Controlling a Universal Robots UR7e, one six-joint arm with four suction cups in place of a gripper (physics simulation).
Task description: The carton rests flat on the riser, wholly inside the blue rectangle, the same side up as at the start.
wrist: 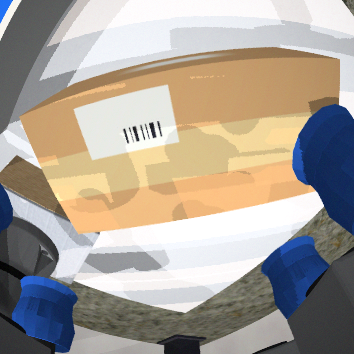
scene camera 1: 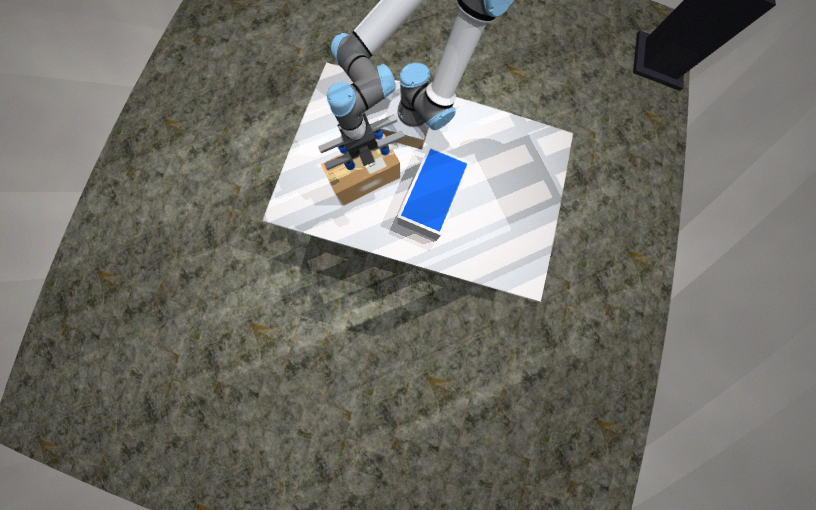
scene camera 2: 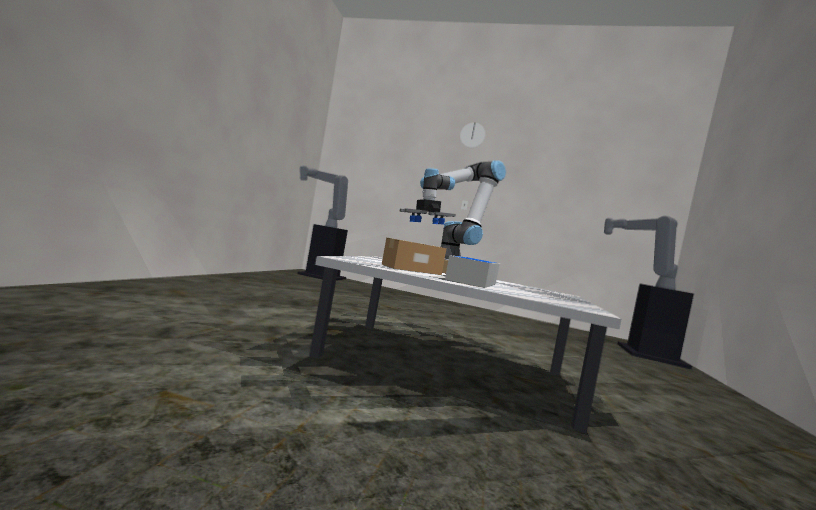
Scene:
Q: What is the suction head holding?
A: Nothing.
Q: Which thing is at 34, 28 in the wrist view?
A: A grey riser.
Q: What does the brown carton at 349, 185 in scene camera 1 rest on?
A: The table.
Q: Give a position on a brown carton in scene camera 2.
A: At 398, 254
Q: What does the grey riser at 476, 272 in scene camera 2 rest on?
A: The table.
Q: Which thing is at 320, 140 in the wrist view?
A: The suction head.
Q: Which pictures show the brown carton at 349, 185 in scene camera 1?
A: The wrist view, scene camera 1 and scene camera 2: all of them.

